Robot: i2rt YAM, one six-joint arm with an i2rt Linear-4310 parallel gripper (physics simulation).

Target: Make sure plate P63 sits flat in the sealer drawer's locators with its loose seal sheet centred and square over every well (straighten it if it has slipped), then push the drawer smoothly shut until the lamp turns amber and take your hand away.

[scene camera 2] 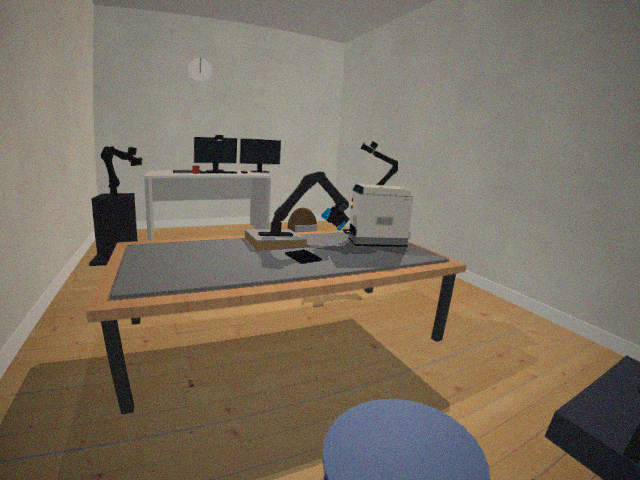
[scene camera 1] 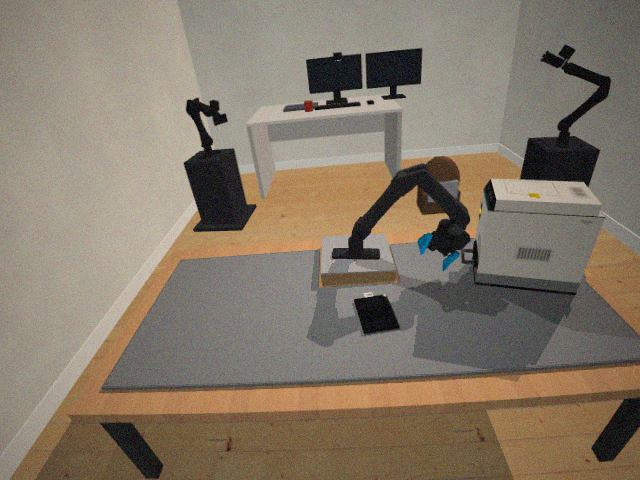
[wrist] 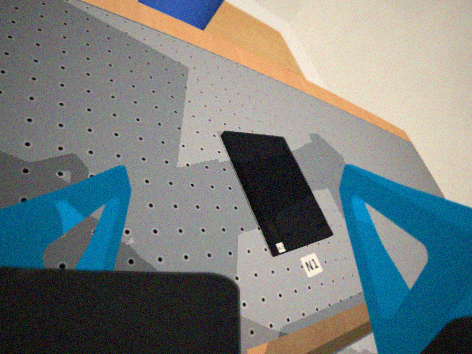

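Pixels of known places: gripper, between the fingertips: (scene camera 2: 333, 224) (scene camera 1: 433, 262) (wrist: 235, 177); arm's base, origin of its link: (scene camera 2: 275, 234) (scene camera 1: 355, 254).
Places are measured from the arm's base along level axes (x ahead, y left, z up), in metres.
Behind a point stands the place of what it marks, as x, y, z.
Observation:
The white sealer (scene camera 1: 537, 240) {0.185, 0.617, 0.171} (scene camera 2: 383, 214) {0.183, 0.605, 0.156} stands on the right of the table. Its drawer handle (scene camera 1: 467, 256) sticks out a short way from the left face, close to the body. A small yellow spot (scene camera 1: 480, 210) {-0.001, 0.480, 0.192} (scene camera 2: 352, 204) {0.008, 0.480, 0.185} shows at that face's edge. The drawer inside, plate P63 and its seal sheet do not show in any view. My gripper (scene camera 1: 433, 261) {0.205, 0.279, 0.103} (scene camera 2: 332, 223) {0.205, 0.279, 0.103} (wrist: 235, 177) {0.205, 0.279, 0.103} is open and empty, held above the mat just left of the handle, fingers pointing down and away from the sealer. Contact between the gripper's body and the handle cannot be told.
A flat black pad (scene camera 1: 377, 314) {0.327, 0.083, -0.029} (scene camera 2: 303, 256) {0.335, 0.072, -0.029} (wrist: 277, 192) {0.299, 0.091, -0.029} lies on the grey mat (scene camera 1: 232, 330) {0.404, -0.423, -0.041} beside a label N1 (wrist: 311, 265) {0.210, 0.053, -0.041}. My arm's base block (scene camera 1: 357, 277) {0.127, 0.009, -0.023} stands behind it. A brown rounded object (scene camera 1: 443, 169) is behind the table.

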